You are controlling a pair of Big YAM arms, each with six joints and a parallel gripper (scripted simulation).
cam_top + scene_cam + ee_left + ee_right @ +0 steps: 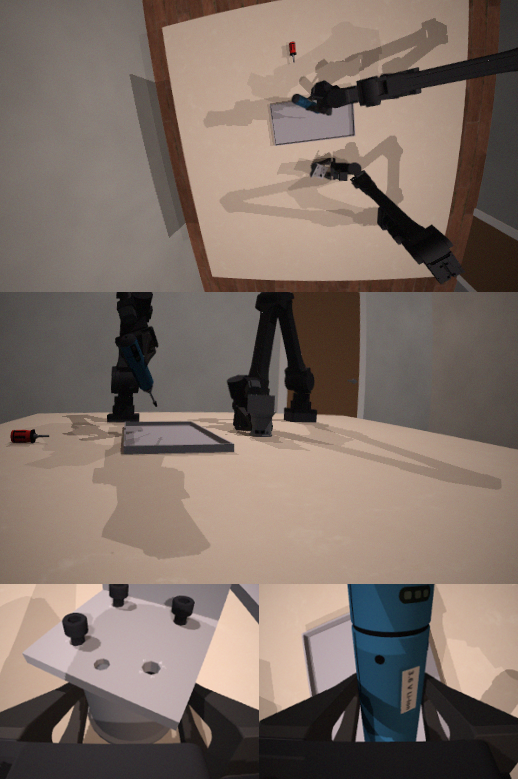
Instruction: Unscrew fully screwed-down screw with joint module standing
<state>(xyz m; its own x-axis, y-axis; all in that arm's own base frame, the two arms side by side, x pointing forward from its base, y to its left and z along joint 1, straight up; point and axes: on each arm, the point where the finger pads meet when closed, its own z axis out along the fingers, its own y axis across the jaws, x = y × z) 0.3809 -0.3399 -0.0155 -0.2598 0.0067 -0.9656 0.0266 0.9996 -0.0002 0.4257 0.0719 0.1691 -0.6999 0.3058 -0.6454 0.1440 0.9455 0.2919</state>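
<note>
Right now my left hand is 10 mm below the grey joint module. From my left hand the other things lie so: grey bracket 50 mm above; then screwdriver bit 40 mm behind, 290 mm to the right, 70 mm above; then shallow grey tray 10 mm ahead, 260 mm to the right, 20 mm below.
</note>
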